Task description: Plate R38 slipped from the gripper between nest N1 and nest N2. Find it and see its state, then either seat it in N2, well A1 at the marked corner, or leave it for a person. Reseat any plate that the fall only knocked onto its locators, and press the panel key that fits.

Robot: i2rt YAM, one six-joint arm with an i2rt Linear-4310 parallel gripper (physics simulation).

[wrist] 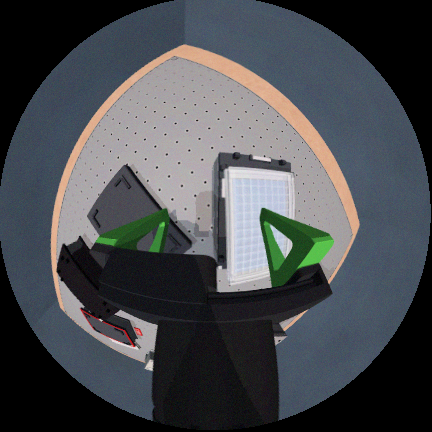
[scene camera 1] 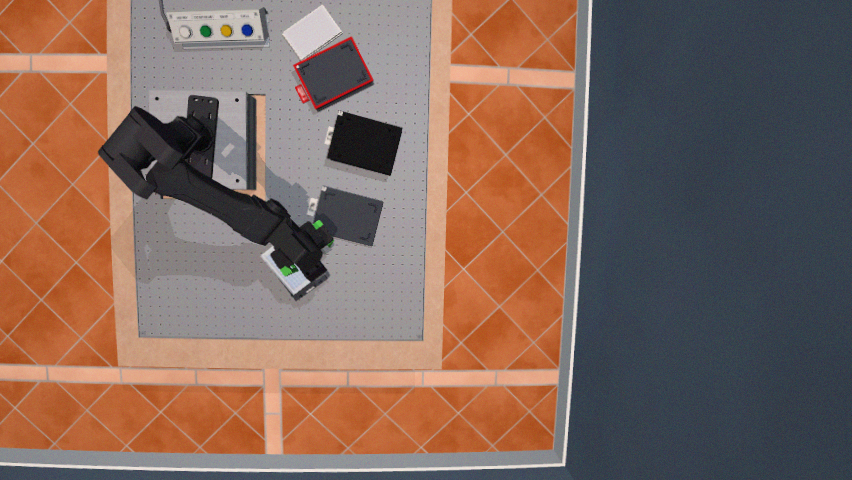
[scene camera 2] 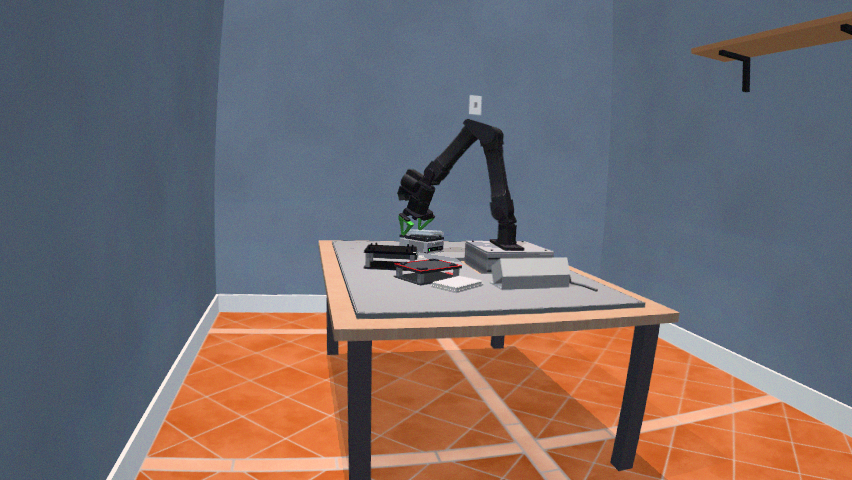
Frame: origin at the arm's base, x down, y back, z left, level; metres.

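Seen in the pictures: gripper, between the fingertips: point(wrist: 213, 212) point(scene camera 2: 411, 232); arm's base, origin of its link: point(scene camera 1: 201, 138) point(scene camera 2: 506, 246).
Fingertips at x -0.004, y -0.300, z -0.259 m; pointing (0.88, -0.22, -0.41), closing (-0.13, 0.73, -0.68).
Observation:
Pixels of each thing's top centre, then the offset from my fingertips to it.
- dark grey nest, centre of its top: point(wrist: 127, 231) point(scene camera 1: 347, 216) point(scene camera 2: 394, 249) dx +0.048, dy -0.069, dz +0.108 m
- white plate, centre of its top: point(scene camera 2: 457, 281) point(scene camera 1: 311, 32) dx +0.058, dy +0.073, dz +0.564 m
- red-rimmed nest, centre of its top: point(scene camera 1: 333, 72) point(scene camera 2: 428, 262) point(wrist: 105, 331) dx +0.026, dy +0.003, dz +0.463 m
- black nest, centre of its top: point(scene camera 1: 364, 142) point(wrist: 77, 292) point(scene camera 2: 391, 245) dx +0.004, dy -0.096, dz +0.298 m
- key panel, centre of its top: point(scene camera 1: 212, 18) point(scene camera 2: 532, 256) dx -0.012, dy +0.294, dz +0.543 m
A clear-lidded plate with a pale blue well grid point(scene camera 1: 296, 285) point(scene camera 2: 432, 233) point(wrist: 245, 215) lies on a grey and black device point(scene camera 1: 315, 288) point(scene camera 2: 420, 245) point(wrist: 227, 159); whether it sits flat in it I cannot tell. My gripper point(scene camera 1: 303, 247) point(scene camera 2: 412, 230) point(wrist: 213, 212) is open and empty. In the wrist view one finger overlaps the plate and the other overlaps the dark grey nest point(scene camera 1: 351, 215) point(wrist: 117, 202). A white plate point(scene camera 1: 311, 34) point(scene camera 2: 457, 283) lies on the table beside the red-rimmed nest point(scene camera 1: 333, 72) point(scene camera 2: 428, 265) point(wrist: 107, 327). Plate and nest labels are unreadable.
A black nest point(scene camera 1: 364, 143) point(scene camera 2: 390, 249) stands between the dark grey and red-rimmed nests. The key panel point(scene camera 1: 217, 39) point(scene camera 2: 530, 273) has white, green, yellow and blue keys. The arm's raised base plate point(scene camera 1: 169, 104) is left of the nests in the overhead view.

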